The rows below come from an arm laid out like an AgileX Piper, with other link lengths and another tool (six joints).
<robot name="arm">
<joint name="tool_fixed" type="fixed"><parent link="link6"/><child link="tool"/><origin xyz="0.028 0 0.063" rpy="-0.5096 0 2.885"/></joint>
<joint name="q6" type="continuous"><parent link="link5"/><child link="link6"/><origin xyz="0 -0.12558 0" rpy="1.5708 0 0"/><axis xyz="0 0 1"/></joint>
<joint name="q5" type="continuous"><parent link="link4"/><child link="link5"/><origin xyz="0 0 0" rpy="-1.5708 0 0"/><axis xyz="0 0 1"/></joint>
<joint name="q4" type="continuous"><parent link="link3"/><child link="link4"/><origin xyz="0.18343 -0.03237 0" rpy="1.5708 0 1.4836"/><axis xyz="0 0 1"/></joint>
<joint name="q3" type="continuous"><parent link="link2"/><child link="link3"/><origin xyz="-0.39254 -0.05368 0"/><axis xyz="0 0 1"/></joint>
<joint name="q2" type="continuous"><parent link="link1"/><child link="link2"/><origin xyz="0 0 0" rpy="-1.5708 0 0"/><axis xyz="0 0 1"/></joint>
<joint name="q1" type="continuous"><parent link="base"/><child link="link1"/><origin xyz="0 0 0.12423"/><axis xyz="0 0 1"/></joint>
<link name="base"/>
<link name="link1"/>
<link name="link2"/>
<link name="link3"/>
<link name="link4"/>
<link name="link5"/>
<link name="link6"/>
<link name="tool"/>
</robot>
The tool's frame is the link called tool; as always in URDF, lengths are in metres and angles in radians. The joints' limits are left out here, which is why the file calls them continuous.
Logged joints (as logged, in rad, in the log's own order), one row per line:
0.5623 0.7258 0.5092 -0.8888 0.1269 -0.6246
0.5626 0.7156 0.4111 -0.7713 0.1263 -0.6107
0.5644 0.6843 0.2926 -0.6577 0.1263 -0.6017
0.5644 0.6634 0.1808 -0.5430 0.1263 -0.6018
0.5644 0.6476 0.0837 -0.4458 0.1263 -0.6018
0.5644 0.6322 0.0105 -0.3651 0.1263 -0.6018
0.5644 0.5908 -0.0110 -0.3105 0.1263 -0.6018
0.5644 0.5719 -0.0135 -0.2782 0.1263 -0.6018
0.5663 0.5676 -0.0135 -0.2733 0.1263 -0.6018
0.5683 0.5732 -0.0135 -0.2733 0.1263 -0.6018
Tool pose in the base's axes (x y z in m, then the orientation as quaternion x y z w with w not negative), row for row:
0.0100 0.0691 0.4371 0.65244 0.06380 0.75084 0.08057
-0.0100 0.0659 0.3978 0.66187 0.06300 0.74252 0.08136
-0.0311 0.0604 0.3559 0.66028 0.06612 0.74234 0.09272
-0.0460 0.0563 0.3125 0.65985 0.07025 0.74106 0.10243
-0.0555 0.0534 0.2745 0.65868 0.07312 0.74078 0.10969
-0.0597 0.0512 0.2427 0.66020 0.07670 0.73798 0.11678
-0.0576 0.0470 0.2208 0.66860 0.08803 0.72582 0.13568
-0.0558 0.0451 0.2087 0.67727 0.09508 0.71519 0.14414
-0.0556 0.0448 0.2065 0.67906 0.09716 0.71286 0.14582
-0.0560 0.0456 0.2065 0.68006 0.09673 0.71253 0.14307
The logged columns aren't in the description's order. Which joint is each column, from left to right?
Columns, left to right: q5, q4, q2, q3, q1, q6.
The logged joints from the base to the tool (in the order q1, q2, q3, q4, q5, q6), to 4 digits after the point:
0.1269 0.5092 -0.8888 0.7258 0.5623 -0.6246
0.1263 0.4111 -0.7713 0.7156 0.5626 -0.6107
0.1263 0.2926 -0.6577 0.6843 0.5644 -0.6017
0.1263 0.1808 -0.5430 0.6634 0.5644 -0.6018
0.1263 0.0837 -0.4458 0.6476 0.5644 -0.6018
0.1263 0.0105 -0.3651 0.6322 0.5644 -0.6018
0.1263 -0.0110 -0.3105 0.5908 0.5644 -0.6018
0.1263 -0.0135 -0.2782 0.5719 0.5644 -0.6018
0.1263 -0.0135 -0.2733 0.5676 0.5663 -0.6018
0.1263 -0.0135 -0.2733 0.5732 0.5683 -0.6018

